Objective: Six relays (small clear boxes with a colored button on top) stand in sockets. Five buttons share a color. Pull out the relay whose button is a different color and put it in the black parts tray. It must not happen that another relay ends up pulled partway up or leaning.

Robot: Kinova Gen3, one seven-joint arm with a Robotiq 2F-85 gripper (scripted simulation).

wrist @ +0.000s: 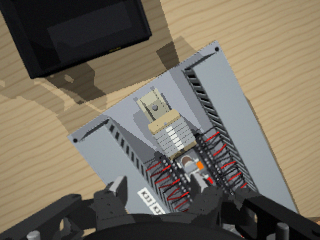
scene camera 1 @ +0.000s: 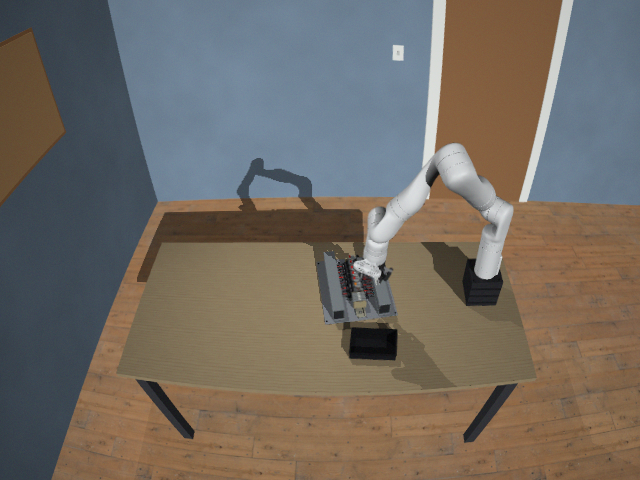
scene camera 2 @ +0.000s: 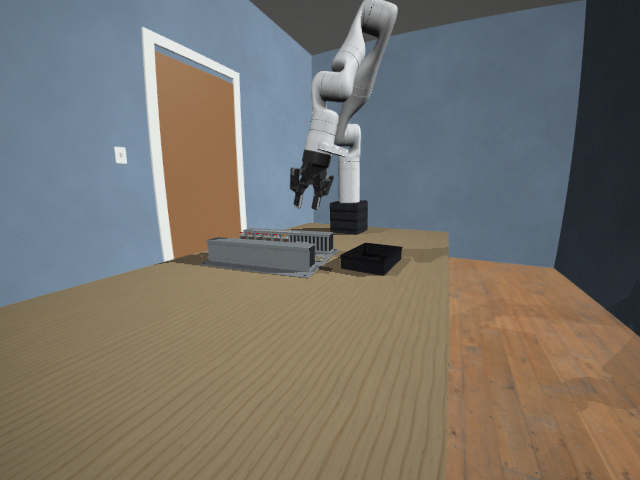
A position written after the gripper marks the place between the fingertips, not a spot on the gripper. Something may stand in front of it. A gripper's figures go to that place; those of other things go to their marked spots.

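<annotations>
There's a black parts tray [scene camera 2: 370,258] that's 72 cm from the lens, and the gripper [scene camera 2: 306,208] is also 72 cm from the lens.
</annotations>
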